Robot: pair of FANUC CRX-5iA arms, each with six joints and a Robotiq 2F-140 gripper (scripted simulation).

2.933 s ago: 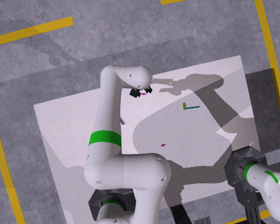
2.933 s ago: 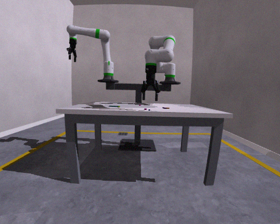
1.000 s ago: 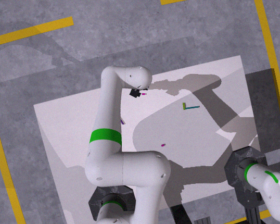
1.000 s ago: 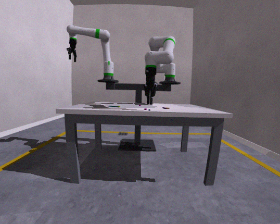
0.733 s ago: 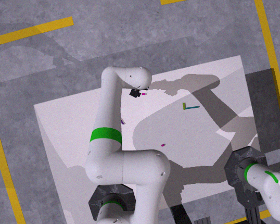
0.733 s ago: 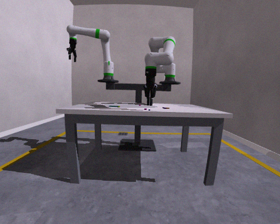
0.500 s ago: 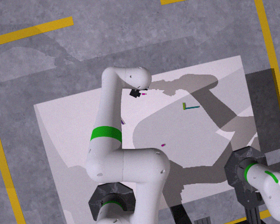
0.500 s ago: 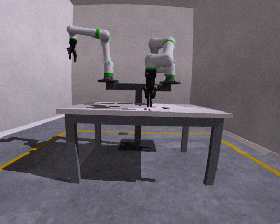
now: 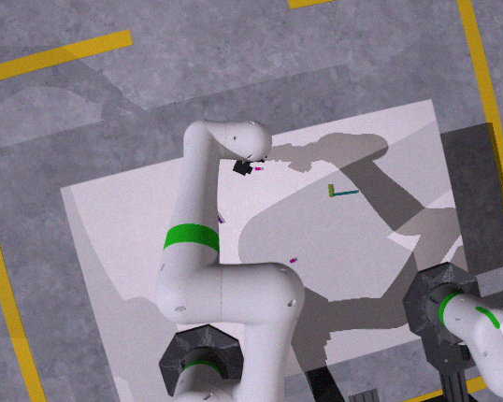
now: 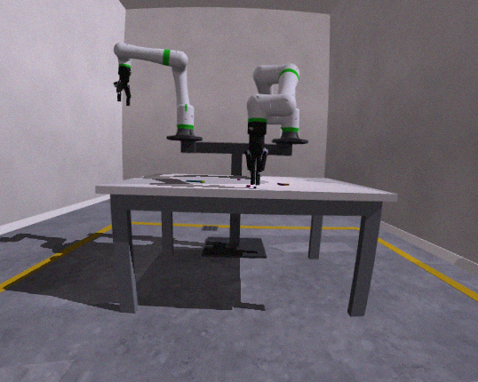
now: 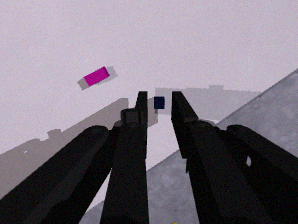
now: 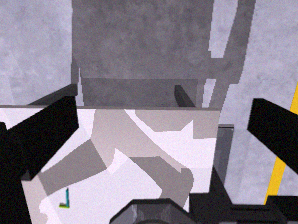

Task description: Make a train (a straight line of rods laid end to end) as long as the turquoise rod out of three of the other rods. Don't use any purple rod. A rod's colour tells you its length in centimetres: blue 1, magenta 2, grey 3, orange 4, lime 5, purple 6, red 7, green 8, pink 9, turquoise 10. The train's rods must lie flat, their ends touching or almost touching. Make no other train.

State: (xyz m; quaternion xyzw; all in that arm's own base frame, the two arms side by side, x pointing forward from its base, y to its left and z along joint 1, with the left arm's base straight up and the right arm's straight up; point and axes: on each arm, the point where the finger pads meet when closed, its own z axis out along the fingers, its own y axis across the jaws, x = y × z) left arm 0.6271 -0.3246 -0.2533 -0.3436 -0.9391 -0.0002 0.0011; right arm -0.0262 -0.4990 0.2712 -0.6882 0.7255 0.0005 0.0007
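Observation:
Now: the blue rod 5 cm below my left hand. From my left hand the other things lie so: lime rod 29 cm to the right, 20 cm behind, 5 cm below; purple rod 20 cm behind, 17 cm to the left, 5 cm below; orange rod 20 cm to the left, 20 cm behind, 5 cm below.

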